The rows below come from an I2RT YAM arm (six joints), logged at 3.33 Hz.
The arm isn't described. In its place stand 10 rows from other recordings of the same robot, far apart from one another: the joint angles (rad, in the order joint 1, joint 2, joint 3, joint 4, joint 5, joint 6), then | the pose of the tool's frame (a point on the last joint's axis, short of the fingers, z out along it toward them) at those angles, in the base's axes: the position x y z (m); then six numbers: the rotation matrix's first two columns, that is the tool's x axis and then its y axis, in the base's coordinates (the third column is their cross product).
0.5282 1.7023 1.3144 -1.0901 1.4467 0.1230 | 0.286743 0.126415 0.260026 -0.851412 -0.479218 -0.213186 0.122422 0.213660 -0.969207
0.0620 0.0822 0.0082 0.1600 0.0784 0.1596 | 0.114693 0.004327 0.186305 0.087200 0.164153 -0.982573 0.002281 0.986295 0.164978
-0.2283 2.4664 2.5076 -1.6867 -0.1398 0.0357 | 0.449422 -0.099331 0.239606 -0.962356 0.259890 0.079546 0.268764 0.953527 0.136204
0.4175 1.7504 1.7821 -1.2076 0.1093 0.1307 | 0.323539 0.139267 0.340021 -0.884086 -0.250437 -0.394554 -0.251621 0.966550 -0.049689
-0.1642 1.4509 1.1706 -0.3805 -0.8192 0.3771 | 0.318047 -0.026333 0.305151 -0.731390 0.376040 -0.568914 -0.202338 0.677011 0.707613
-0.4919 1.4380 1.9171 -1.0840 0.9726 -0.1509 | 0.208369 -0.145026 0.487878 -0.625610 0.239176 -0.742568 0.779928 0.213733 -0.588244
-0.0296 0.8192 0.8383 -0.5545 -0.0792 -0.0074 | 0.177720 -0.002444 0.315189 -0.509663 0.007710 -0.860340 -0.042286 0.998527 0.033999
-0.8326 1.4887 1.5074 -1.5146 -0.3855 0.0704 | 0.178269 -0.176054 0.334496 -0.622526 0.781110 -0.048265 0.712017 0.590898 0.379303
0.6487 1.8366 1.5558 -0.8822 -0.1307 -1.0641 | 0.303773 0.236130 0.257651 0.204746 -0.932646 -0.297069 -0.950286 -0.116662 -0.288696
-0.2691 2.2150 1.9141 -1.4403 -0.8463 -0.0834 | 0.405969 -0.084308 0.213100 -0.971622 0.210692 0.107514 0.218441 0.624868 0.749549
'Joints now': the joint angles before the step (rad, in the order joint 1, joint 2, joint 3, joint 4, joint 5, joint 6). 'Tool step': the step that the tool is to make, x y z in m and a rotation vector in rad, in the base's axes. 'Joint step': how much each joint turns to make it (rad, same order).
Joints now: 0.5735, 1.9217, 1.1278, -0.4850, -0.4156, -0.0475
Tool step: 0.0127, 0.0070, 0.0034, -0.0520, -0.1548, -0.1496
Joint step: 0.0134, 0.0000, 0.0003, 0.1375, 0.1778, 0.1130
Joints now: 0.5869, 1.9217, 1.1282, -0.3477, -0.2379, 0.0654
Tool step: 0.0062, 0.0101, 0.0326, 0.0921, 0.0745, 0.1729
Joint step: -0.0026, -0.0021, 0.1441, -0.1965, -0.1777, -0.1212
